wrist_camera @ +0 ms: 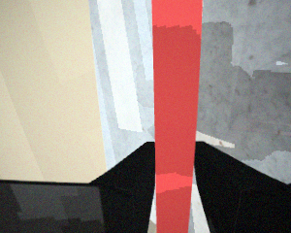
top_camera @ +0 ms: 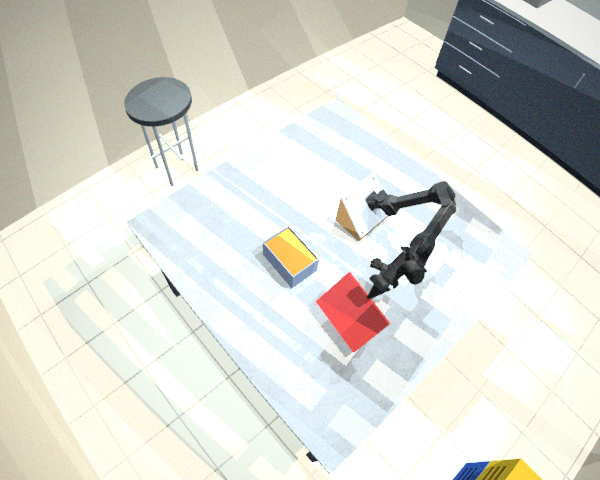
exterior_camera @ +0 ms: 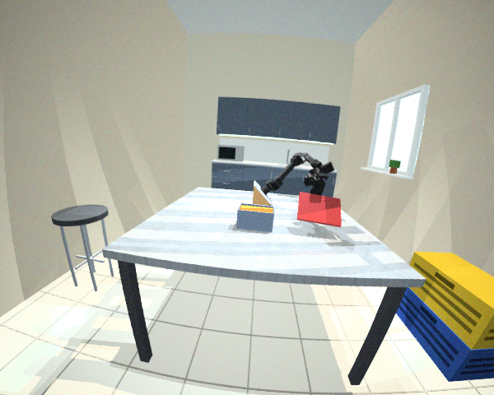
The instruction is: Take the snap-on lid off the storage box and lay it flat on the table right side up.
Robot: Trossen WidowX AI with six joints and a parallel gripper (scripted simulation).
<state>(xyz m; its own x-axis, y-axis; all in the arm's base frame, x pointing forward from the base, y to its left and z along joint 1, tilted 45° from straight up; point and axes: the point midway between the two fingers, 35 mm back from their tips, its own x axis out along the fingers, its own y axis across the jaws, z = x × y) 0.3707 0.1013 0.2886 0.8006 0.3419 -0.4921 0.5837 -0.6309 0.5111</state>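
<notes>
The red lid is 6 cm ahead of my gripper tip, 2 cm to the right of it and 5 cm below it. Round my gripper tip: grey-blue storage box: 2 cm ahead, 35 cm to the right, 13 cm below.
</notes>
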